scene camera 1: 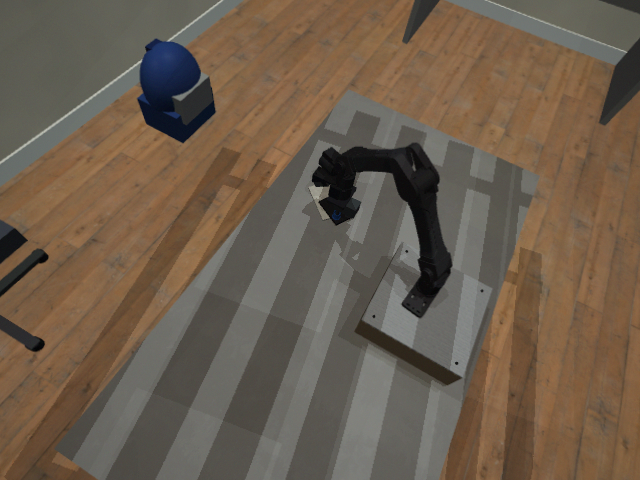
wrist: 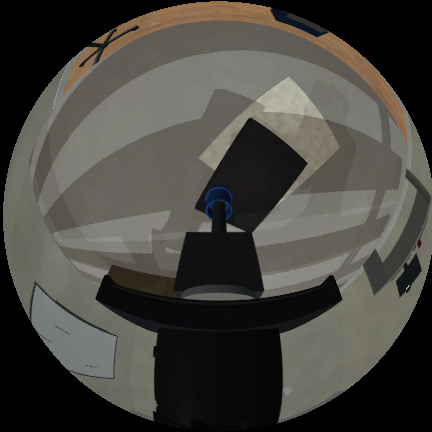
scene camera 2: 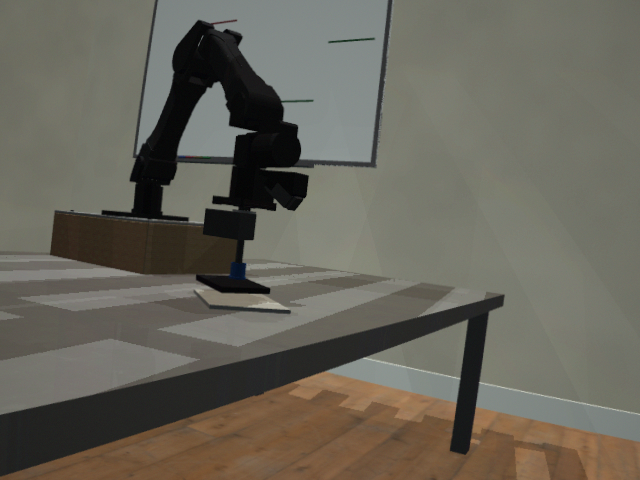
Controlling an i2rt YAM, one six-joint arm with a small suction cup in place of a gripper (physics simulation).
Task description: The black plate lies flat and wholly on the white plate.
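Frame: origin at the arm's base, x left, y back, z up, level; metres.
Seen in the pictures: hand, its tool point: [scene camera 1: 336, 218] [wrist: 218, 193]; arm's base, origin of its link: [scene camera 1: 426, 288] [scene camera 2: 146, 218].
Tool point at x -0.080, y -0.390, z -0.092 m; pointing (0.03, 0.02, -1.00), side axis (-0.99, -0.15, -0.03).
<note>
Offsets run from my tool point to a thing's top centre. Level surfaces: height alone.
My suction cup [scene camera 1: 336, 214] [scene camera 2: 237, 270] [wrist: 219, 202] is blue and holds the black plate near one end of its top face. The black plate @(dx -0.033, dy -0.022, dz +0.012 m) [scene camera 1: 341, 210] [scene camera 2: 232, 284] [wrist: 260, 170] hangs nearly level, a little above the white plate. The white plate @(dx -0.062, dy -0.071, dz -0.012 m) [scene camera 1: 316, 196] [scene camera 2: 242, 301] [wrist: 300, 117] lies flat on the table. In the wrist view the black plate covers part of the white plate and reaches past its near edge, toward the arm base. In the second scene view a small gap shows between the two plates.
The arm's base stands on a box [scene camera 1: 454, 330] [scene camera 2: 98, 240] on the grey striped table @(dz -0.018 m) [scene camera 1: 217, 403] [scene camera 2: 129, 325]. In the first scene view, the white plate lies near the table's left long edge. A blue rounded object [scene camera 1: 168, 74] stands off the table at the upper left.
</note>
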